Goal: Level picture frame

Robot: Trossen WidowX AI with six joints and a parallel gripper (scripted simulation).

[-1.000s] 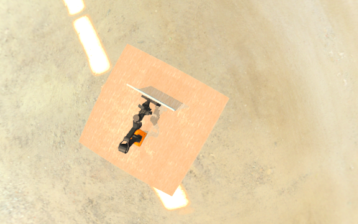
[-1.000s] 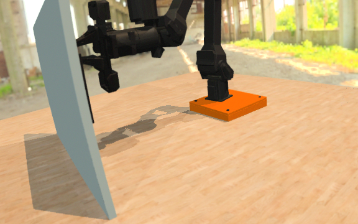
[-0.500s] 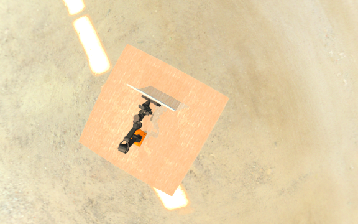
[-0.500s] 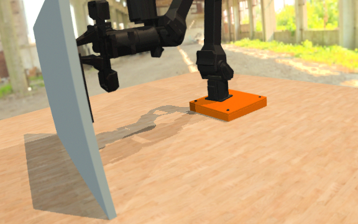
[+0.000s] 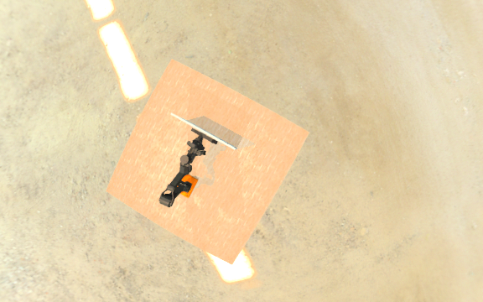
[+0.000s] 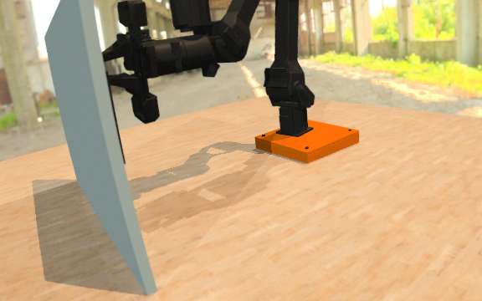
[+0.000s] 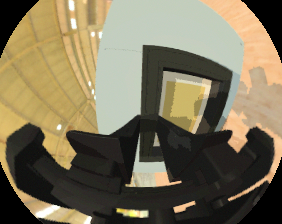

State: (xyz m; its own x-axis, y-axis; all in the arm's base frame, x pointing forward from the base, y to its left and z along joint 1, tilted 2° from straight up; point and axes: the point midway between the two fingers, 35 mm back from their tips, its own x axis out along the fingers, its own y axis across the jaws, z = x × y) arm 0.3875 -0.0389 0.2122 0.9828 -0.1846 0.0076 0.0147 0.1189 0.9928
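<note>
My gripper tip is 50 mm above the picture frame and 10 mm to the left of it. Also, from my gripper tip: grey wall panel 70 mm below, 20 mm ahead, 10 mm to the right.
</note>
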